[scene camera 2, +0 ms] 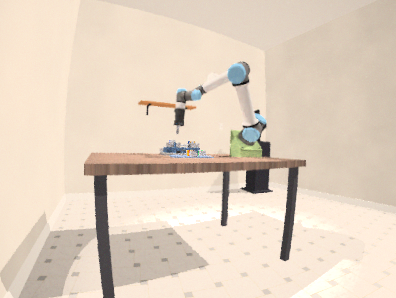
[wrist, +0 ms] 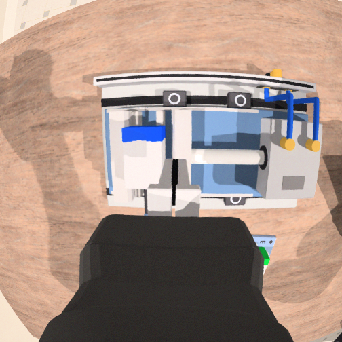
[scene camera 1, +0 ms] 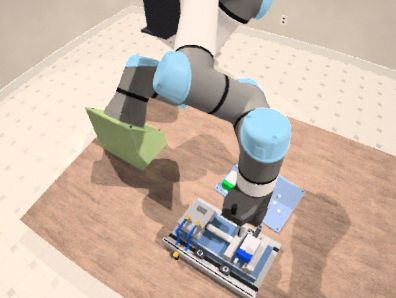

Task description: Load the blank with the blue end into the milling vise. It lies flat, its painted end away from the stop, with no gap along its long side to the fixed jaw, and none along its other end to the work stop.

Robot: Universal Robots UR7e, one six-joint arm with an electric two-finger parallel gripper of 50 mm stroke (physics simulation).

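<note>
The blank with the blue end (scene camera 1: 248, 246) (wrist: 144, 165) lies flat in the milling vise (scene camera 1: 207, 265) (wrist: 290, 185), its blue end away from the work stop. In the wrist view its long left side lies along the fixed jaw (wrist: 116, 160), with no clear gap visible. A dark strip shows between its right side and the moving jaw (wrist: 181, 125). Its white end is near the stop's metal parts at the lower edge; whether they touch cannot be told. My gripper (scene camera 2: 177, 131) (wrist: 174, 172) is shut and empty, above the vise and beside the blank's white end, partly covering the moving jaw.
A blue tray (scene camera 1: 291, 200) with a green-ended blank (scene camera 1: 229, 181) (wrist: 264, 256) and small white pegs lies beside the vise. Blue hoses (scene camera 1: 179, 232) (wrist: 290, 117) rise from the vise's actuator end. A green stand (scene camera 1: 130, 142) (scene camera 2: 245, 151) is around the arm's base.
</note>
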